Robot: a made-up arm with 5 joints.
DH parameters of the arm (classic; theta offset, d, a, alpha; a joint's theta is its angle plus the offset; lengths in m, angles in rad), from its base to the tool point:
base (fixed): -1.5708 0.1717 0 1.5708
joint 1: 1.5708 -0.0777 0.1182 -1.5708
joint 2: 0 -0.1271 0.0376 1.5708
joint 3: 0 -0.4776 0.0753 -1.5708
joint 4: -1.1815 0 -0.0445 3.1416
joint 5: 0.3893 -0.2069 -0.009 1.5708
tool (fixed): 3.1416 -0.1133 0 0
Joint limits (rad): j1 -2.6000..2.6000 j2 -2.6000..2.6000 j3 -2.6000..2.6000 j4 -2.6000..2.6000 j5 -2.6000..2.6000
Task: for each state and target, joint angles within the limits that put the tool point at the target. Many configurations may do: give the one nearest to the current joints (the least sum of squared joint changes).
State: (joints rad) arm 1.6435 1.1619 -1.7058 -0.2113 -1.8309
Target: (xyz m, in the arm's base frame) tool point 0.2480 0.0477 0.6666
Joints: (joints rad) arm 2.3965 1.4621 -2.1771 0.2065 -2.5687
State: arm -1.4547 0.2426 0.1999 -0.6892 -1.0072
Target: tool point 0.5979 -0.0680 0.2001
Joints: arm -1.6852 -0.0731 0.5619 -0.7507 -0.8682
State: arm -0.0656 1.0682 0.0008 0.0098 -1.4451
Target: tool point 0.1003 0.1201 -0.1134
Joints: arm -0.1440 1.5337 0.2104 -0.1044 -1.3010
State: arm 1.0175 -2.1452 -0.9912 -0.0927 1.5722
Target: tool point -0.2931 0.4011 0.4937
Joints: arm 0.7529 -2.0841 -0.7890 0.7752 0.9406
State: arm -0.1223 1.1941 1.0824 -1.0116 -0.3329
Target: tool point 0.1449 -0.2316 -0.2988
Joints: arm 0.2518 1.1898 1.6732 -0.9930 -0.0491
